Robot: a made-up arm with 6 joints. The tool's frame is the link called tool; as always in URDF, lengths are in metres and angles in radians. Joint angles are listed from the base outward.
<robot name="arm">
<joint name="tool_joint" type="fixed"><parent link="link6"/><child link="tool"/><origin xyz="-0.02 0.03 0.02" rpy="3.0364 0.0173 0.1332"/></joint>
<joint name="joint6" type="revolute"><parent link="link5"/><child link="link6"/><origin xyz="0.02 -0.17 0.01" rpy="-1.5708 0 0"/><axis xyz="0 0 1"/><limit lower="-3.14" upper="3.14"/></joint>
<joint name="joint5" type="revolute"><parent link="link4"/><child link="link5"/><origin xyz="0.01 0.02 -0.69" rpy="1.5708 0 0"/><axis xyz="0 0 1"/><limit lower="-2.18" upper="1.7"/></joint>
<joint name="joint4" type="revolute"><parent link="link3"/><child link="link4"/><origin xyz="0 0.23 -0.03" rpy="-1.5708 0 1.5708"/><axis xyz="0 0 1"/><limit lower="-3.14" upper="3.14"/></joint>
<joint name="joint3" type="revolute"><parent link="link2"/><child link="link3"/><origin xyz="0.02 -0.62 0.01" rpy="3.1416 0 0"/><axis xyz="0 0 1"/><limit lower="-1.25" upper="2.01"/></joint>
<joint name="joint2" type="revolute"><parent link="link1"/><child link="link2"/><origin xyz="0.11 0.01 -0.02" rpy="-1.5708 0 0"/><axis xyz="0 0 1"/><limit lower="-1.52" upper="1.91"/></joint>
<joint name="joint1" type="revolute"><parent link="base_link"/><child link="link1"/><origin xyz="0.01 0.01 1.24"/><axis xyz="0 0 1"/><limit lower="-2.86" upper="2.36"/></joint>
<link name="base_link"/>
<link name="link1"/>
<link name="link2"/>
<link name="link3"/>
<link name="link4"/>
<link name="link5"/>
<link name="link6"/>
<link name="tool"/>
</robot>
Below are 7 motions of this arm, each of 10 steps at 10 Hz.
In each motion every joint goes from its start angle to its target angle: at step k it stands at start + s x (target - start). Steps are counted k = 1, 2, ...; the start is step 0. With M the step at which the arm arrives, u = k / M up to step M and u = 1 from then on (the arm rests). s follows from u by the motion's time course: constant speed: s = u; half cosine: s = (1 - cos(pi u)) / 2; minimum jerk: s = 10 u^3 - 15 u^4 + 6 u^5.
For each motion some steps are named. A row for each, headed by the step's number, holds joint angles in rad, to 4 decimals.
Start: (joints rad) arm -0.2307 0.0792 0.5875 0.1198 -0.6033 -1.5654
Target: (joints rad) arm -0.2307 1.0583 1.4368 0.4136 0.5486 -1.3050
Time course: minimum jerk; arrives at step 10
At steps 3, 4, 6, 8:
3: -0.2307 0.2389 0.7260 0.1677 -0.4154 -1.5229
4: -0.2307 0.3900 0.8571 0.2131 -0.2376 -1.4827
6: -0.2307 0.7475 1.1672 0.3203 0.1829 -1.3877
8: -0.2307 1.0016 1.3876 0.3966 0.4819 -1.3201

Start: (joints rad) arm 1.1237 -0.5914 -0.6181 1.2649 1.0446 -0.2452
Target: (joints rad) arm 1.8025 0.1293 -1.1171 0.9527 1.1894 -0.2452
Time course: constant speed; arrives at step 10
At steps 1, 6, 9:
1: 1.1916 -0.5193 -0.6680 1.2337 1.0591 -0.2452
6: 1.5310 -0.1590 -0.9175 1.0776 1.1315 -0.2452
9: 1.7346 0.0572 -1.0672 0.9839 1.1749 -0.2452

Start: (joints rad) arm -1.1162 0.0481 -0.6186 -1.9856 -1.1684 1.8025
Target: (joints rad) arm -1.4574 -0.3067 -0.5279 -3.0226 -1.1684 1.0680
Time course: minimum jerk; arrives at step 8
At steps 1, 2, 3, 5, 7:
1: -1.1217 0.0424 -0.6171 -2.0022 -1.1684 1.7907
2: -1.1515 0.0114 -0.6092 -2.0929 -1.1684 1.7265
3: -1.2101 -0.0495 -0.5936 -2.2710 -1.1684 1.6004
5: -1.3635 -0.2091 -0.5529 -2.7372 -1.1684 1.2701
7: -1.4519 -0.3010 -0.5294 -3.0060 -1.1684 1.0798

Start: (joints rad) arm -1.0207 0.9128 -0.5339 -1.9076 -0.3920 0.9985
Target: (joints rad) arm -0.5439 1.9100 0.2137 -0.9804 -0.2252 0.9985
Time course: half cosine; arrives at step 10
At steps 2, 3, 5, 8, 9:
2: -0.9752 1.0080 -0.4625 -1.8191 -0.3761 0.9985
3: -0.9224 1.1183 -0.3798 -1.7165 -0.3576 0.9985
5: -0.7823 1.4114 -0.1601 -1.4440 -0.3086 0.9985
8: -0.5894 1.8148 0.1423 -1.0689 -0.2411 0.9985
9: -0.5556 1.8856 0.1954 -1.0031 -0.2293 0.9985

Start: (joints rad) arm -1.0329 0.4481 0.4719 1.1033 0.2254 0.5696
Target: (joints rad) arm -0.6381 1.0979 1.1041 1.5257 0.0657 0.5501
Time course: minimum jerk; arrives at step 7
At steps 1, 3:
1: -1.0237 0.4632 0.4866 1.1131 0.2217 0.5691
3: -0.8877 0.6872 0.7045 1.2587 0.1666 0.5624

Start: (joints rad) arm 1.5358 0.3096 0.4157 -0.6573 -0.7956 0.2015
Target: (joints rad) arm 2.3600 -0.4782 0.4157 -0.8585 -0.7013 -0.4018
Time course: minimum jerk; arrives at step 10
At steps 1, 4, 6, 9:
1: 1.5429 0.3029 0.4157 -0.6590 -0.7948 0.1963
4: 1.7974 0.0595 0.4157 -0.7212 -0.7657 0.0100
6: 2.0984 -0.2281 0.4157 -0.7946 -0.7312 -0.2103
9: 2.3529 -0.4715 0.4157 -0.8568 -0.7021 -0.3966

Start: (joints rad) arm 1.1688 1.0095 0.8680 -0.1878 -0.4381 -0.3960
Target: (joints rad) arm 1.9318 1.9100 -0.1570 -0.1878 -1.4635 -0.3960
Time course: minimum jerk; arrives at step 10
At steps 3, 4, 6, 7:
3: 1.2932 1.1564 0.7008 -0.1878 -0.6053 -0.3960
4: 1.4110 1.2954 0.5426 -0.1878 -0.7636 -0.3960
6: 1.6896 1.6241 0.1684 -0.1878 -1.1380 -0.3960
7: 1.8074 1.7631 0.0102 -0.1878 -1.2963 -0.3960

